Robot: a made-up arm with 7 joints. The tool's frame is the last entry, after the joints. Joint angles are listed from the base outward. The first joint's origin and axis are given. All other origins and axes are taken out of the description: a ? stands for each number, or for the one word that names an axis. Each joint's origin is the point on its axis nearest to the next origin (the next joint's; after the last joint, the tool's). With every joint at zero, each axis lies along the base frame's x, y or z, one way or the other. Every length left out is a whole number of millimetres.
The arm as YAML. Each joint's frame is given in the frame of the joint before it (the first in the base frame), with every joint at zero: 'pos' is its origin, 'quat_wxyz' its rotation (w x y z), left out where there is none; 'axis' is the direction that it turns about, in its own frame. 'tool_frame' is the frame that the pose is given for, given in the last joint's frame.
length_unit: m
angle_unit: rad
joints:
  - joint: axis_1
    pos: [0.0, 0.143, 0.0]
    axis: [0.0, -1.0, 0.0]
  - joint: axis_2
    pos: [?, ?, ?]
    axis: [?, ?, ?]
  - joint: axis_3
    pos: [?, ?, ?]
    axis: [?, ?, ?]
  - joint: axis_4
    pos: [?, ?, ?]
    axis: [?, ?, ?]
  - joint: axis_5
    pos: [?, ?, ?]
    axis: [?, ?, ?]
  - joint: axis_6
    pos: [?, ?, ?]
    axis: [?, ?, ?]
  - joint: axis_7
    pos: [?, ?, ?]
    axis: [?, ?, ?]
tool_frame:
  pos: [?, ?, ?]
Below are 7 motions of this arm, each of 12 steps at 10 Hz.
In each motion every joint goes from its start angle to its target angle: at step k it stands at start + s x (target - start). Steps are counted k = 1, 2, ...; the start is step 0. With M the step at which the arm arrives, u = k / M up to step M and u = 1 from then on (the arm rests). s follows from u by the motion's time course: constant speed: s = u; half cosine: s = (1 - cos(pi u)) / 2; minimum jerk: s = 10 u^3 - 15 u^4 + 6 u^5.
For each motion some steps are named. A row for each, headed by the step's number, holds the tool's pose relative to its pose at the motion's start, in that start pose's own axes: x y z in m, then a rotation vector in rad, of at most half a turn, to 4 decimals.
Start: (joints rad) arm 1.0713 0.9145 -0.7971 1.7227 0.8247 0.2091 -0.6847
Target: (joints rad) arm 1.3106 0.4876 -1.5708 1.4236 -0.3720 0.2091 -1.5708
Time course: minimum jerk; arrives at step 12
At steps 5, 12:
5: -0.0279 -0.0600 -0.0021 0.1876 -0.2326 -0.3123
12: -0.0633 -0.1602 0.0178 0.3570 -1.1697 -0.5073

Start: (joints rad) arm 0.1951 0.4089 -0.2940 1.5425 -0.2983 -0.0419 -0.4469
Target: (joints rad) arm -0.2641 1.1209 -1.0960 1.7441 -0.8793 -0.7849 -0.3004
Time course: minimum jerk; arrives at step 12
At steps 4, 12:
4: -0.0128 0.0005 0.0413 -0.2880 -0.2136 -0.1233
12: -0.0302 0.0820 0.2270 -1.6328 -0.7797 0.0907

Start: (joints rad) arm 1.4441 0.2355 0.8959 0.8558 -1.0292 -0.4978 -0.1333
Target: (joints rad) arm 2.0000 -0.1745 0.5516 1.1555 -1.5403 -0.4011 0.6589
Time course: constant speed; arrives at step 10
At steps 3, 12:
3: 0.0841 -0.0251 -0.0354 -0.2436 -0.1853 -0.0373
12: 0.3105 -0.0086 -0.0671 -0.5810 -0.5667 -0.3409

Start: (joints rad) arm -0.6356 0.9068 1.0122 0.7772 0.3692 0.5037 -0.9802
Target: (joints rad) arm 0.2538 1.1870 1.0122 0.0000 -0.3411 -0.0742 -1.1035
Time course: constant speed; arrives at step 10
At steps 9, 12:
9: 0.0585 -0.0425 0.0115 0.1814 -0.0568 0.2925
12: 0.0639 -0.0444 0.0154 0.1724 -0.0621 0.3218

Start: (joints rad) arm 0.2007 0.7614 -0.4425 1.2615 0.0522 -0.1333 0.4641
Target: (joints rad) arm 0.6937 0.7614 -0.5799 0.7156 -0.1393 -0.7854 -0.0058
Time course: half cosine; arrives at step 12
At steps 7, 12:
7: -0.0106 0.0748 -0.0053 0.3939 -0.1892 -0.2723
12: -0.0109 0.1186 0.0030 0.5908 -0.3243 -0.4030

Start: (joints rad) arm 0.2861 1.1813 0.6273 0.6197 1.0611 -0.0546 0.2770
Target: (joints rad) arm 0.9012 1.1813 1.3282 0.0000 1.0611 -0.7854 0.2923
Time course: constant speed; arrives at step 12
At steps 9, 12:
9: -0.0253 0.0331 0.0049 0.6676 -0.7405 0.5892
12: -0.0480 0.0132 -0.0030 0.9239 -0.8481 0.7982

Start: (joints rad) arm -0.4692 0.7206 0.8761 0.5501 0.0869 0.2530 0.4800
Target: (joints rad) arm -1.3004 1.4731 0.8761 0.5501 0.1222 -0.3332 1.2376
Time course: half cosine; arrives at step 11
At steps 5, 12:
5: 0.0779 0.0923 0.0721 -0.0957 -0.0533 -0.5336
12: 0.2230 0.0763 0.1186 -0.4627 0.2341 -1.3362

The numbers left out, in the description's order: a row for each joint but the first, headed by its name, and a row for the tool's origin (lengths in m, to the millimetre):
axis_2: xyz 0.0 0.0 0.0, axis 1.0 0.0 0.0
axis_3: xyz 0.0 0.0 -0.256, axis 0.0 0.0 1.0
axis_4: xyz 0.0 0.0 0.0, axis 0.0 -1.0 0.0
axis_5: xyz 0.0 0.0 -0.211, axis 0.0 0.0 1.0
axis_6: xyz 0.0 0.0 0.0, axis 0.0 1.0 0.0
axis_7: xyz 0.0 0.0 0.0, axis -1.0 0.0 0.0
tool: xyz 0.0 0.0 0.0

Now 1 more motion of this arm.
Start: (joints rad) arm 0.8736 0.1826 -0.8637 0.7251 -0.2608 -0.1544 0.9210
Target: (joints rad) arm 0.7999 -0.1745 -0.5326 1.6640 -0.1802 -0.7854 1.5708
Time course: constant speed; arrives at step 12
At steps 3, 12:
3: 0.0711 0.0123 -0.0021 -0.0501 -0.3236 -0.3073
12: 0.2272 -0.0073 0.0845 0.1665 -0.7709 -1.4239

